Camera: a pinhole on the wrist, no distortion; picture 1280 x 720 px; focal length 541.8 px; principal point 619.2 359.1 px. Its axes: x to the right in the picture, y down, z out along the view. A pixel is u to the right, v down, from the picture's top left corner.
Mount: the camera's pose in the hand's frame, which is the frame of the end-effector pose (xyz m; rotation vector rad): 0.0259 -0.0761 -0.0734 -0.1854 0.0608 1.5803
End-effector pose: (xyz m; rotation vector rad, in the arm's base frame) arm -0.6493 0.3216 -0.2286 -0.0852 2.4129 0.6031
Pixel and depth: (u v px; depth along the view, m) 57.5 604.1 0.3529
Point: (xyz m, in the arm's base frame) -0.2608 0.1043 -0.5072
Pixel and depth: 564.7 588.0 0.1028
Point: -0.5994 0.2673 -0.2597
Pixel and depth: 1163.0 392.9 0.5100
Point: -0.5155 0.9238 -0.2331
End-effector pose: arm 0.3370 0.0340 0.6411 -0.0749 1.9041 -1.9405
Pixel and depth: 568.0 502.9 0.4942
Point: 0.5889 -0.3072 0.7487
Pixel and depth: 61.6 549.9 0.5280
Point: 0.5480 -0.4024 1.2387
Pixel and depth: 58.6 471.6 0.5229
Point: 0.4784 -0.4284 1.2164
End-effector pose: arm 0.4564 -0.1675 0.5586 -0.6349 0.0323 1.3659
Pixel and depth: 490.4 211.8 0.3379
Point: 0.4760 0.0300 0.7973
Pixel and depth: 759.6 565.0 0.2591
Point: 0.3539 -0.1777 0.7189
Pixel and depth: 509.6 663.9 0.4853
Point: 0.3512 -0.2541 1.0400
